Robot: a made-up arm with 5 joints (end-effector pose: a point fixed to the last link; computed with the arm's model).
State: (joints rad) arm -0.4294 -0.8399 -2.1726 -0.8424 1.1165
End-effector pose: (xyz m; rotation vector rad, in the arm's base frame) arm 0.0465 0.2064 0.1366 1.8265 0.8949 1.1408
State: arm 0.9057 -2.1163 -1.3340 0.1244 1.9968
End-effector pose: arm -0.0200 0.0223 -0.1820 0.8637 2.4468 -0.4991
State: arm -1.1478 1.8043 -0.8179 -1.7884 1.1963
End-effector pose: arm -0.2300 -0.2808 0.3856 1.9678 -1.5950 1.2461
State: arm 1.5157 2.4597 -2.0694 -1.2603 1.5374
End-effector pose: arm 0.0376 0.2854 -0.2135 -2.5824 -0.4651 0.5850
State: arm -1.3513 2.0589 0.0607 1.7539 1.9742
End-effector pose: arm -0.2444 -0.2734 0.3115 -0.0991 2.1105 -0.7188
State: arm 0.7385 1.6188 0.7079 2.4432 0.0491
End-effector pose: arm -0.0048 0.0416 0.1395 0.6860 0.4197 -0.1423
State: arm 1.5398 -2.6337 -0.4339 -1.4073 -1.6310
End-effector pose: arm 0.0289 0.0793 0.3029 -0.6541 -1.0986 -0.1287
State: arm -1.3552 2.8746 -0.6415 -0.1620 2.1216
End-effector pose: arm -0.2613 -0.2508 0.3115 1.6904 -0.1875 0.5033
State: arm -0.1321 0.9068 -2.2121 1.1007 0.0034
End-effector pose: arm -0.5406 0.3698 0.2641 -1.3696 -0.7588 1.4663
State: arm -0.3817 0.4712 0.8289 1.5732 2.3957
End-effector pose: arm -0.3196 -0.0261 0.4181 0.2657 -1.7575 1.5803
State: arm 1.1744 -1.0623 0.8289 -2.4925 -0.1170
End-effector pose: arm -0.0221 0.3639 0.2049 -1.5752 -1.4116 -0.5835
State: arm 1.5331 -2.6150 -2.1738 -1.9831 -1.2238
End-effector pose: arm -0.1518 0.1894 -0.0540 -0.0406 -2.1978 -1.9656
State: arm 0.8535 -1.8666 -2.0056 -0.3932 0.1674
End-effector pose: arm 0.1899 -0.1227 0.1468 1.3931 -0.4148 0.5217
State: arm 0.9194 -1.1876 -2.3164 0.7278 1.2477
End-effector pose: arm 0.2190 0.1649 0.2138 0.0083 0.7204 0.5071
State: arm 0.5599 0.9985 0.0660 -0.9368 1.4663
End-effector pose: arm -0.3907 0.0337 0.1949 0.9686 -1.4030 -0.2208
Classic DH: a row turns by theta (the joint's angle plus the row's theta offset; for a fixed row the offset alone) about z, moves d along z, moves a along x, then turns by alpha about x. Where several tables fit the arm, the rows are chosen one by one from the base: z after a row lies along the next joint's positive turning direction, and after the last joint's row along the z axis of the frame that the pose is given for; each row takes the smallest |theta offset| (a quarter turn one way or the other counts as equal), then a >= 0, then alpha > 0; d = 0 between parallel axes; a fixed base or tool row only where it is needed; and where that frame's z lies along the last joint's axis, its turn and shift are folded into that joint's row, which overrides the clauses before.
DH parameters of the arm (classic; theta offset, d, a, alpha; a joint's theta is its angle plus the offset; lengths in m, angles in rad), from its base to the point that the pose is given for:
base (fixed): -0.238 0.2199 -0.1233 2.2828
joint 1: -0.3556 0.2021 -0.1139 -0.7441
joint 2: 0.093 -0.3169 0.0523 1.9696
joint 3: 0 -0.1324 0.0174 1.172
joint 4: -0.6594 0.0723 0.0545 -0.9137
joint 5: 0.7127 -0.0212 0.1787 2.3465
tool (fixed): 0.5442 0.2043 0 0

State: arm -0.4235 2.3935 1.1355 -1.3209 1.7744
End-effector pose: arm -0.3972 -0.0283 0.0090 2.5106 -1.3600 -0.2159
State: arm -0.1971 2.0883 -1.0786 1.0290 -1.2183
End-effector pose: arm -0.6658 0.3252 0.0707 -1.8378 -1.6419 1.1560
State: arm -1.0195 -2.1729 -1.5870 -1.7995 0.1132
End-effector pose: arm -0.2531 -0.1953 0.0489 1.0275 0.8491 -0.6872
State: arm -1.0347 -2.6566 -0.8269 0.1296 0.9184
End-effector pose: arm -0.6434 -0.1244 0.0965 0.7091 -2.3497 0.0830
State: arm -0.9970 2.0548 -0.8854 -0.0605 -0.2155
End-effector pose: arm -0.6635 -0.2038 0.4612 0.2025 -2.0545 0.8799
